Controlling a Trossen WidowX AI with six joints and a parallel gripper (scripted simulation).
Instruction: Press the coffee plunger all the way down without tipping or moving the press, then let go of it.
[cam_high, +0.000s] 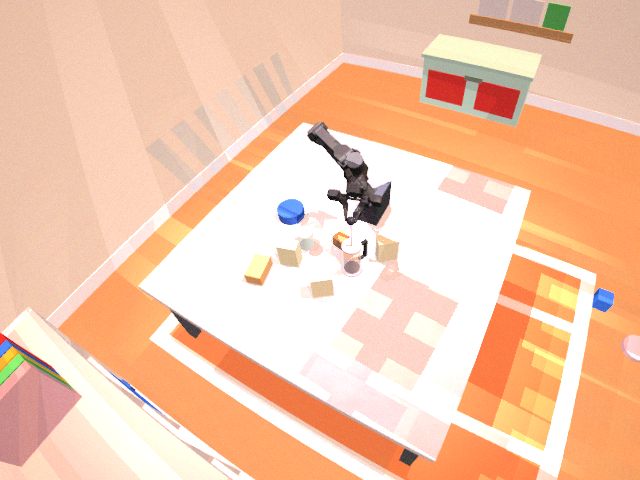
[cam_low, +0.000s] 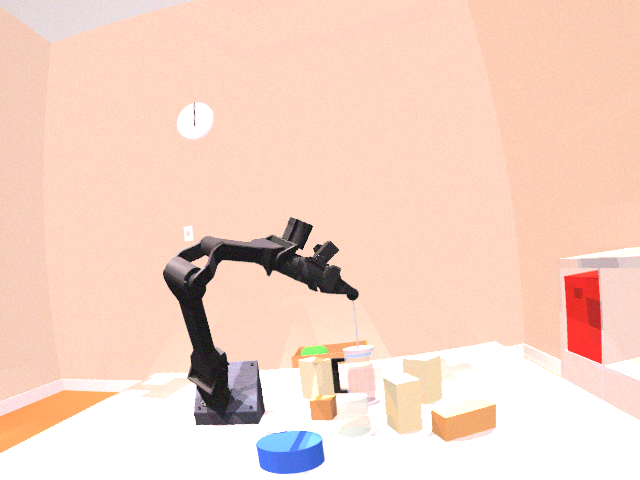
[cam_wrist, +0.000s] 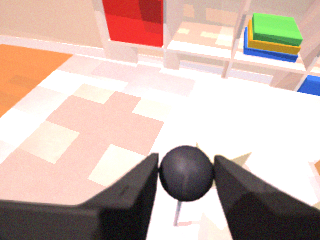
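Now: the coffee press 140 mm below my gripper tip and 20 mm behind it. Also, from my gripper tip: small glass cup: 240 mm below, 230 mm to the right, 10 mm behind; blue disc: 390 mm to the right, 260 mm below, 110 mm behind.
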